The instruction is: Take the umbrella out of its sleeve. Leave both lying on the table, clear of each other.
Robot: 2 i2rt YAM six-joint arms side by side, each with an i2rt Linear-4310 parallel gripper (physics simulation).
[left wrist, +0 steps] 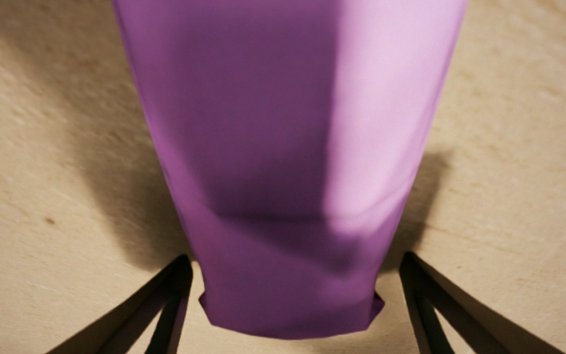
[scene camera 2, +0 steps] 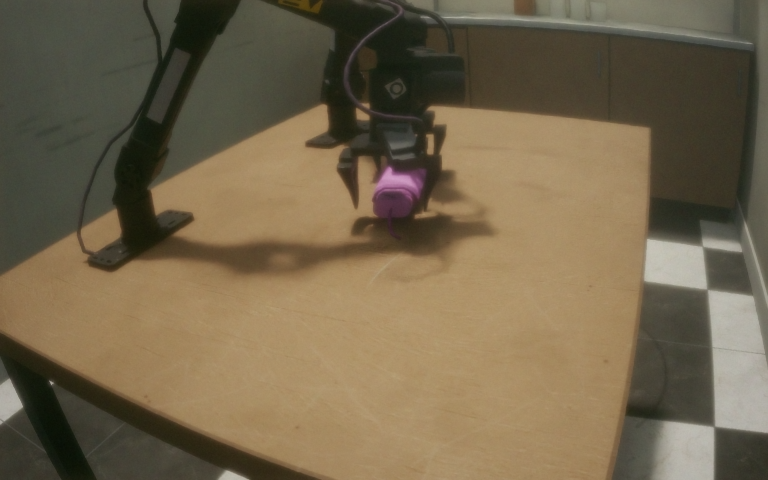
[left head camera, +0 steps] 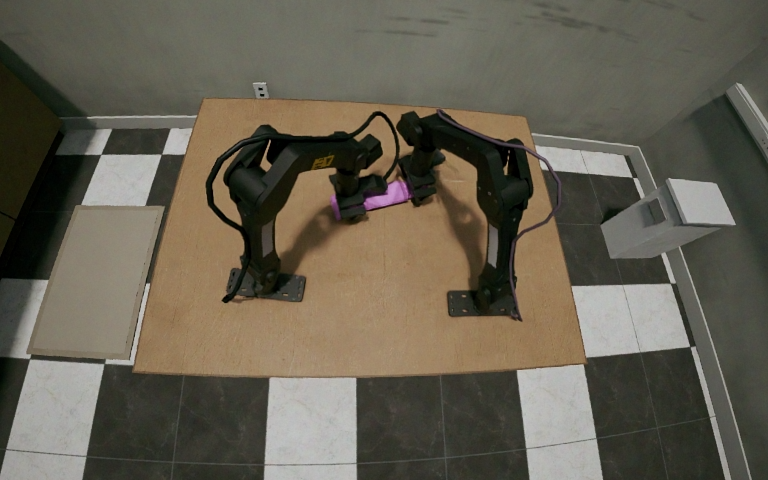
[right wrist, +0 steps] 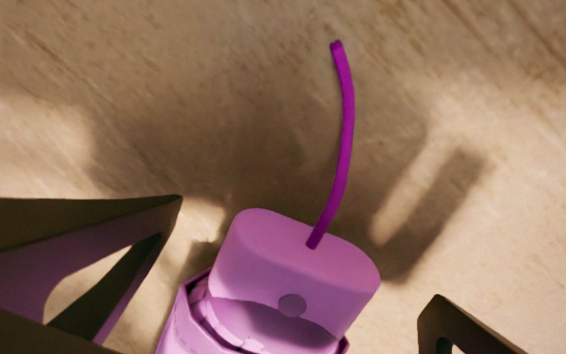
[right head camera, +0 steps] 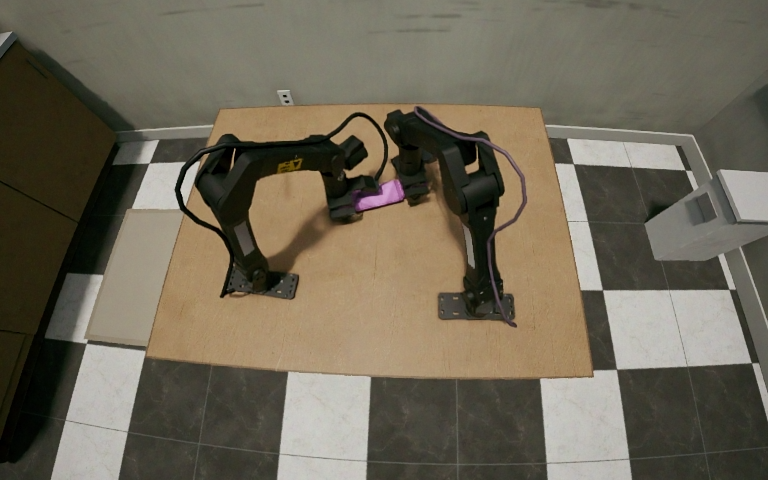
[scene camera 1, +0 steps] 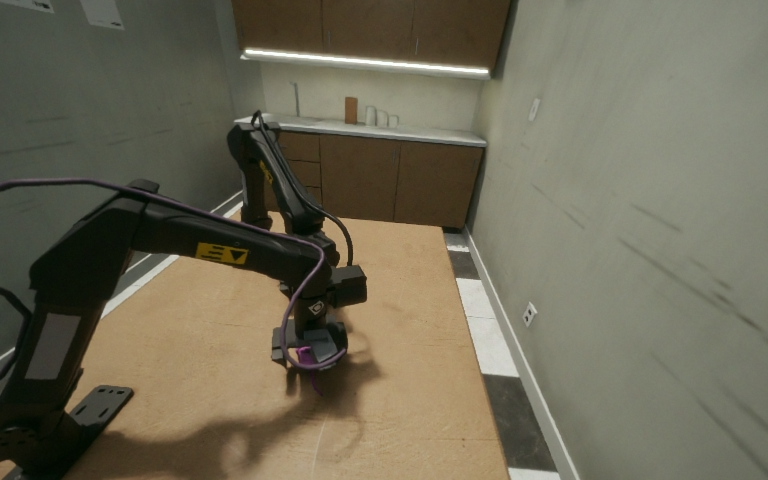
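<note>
The pink-purple sleeve (left head camera: 389, 196) (right head camera: 380, 196) (scene camera 2: 400, 176) (left wrist: 290, 170) (right wrist: 172, 342) lies on the table with the umbrella in it. The umbrella's handle (right wrist: 295, 270) (scene camera 2: 393, 203) sticks out of the sleeve mouth, with a dark purple cord hanging from its end. My left gripper (left wrist: 295, 263) (left head camera: 352, 215) is open, its fingers on either side of the sleeve's closed end, with small gaps. My right gripper (right wrist: 305, 260) (left head camera: 420, 199) is open, its fingers on either side of the handle, apart from it. The arms hide parts of the sleeve and most of the handle in both head views.
The wooden table (left head camera: 362, 316) (scene camera 2: 339, 339) carries both arm bases. The two wrists stand close together over the sleeve. A wall is behind the table's far edge, with a grey bin (left head camera: 668, 220) on the floor at the right in the left head view.
</note>
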